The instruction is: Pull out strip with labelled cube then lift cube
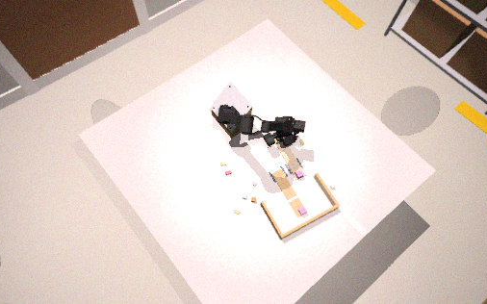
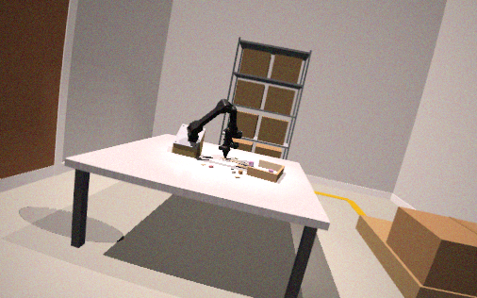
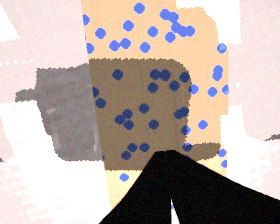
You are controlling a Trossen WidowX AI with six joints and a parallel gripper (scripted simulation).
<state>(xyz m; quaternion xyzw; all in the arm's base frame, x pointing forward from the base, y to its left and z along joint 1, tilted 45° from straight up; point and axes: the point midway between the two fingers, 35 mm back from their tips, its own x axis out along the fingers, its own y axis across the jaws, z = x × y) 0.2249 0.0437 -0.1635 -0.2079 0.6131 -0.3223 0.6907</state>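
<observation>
The strip is 19 cm ahead of my gripper tip and 14 cm to the right of it.
</observation>
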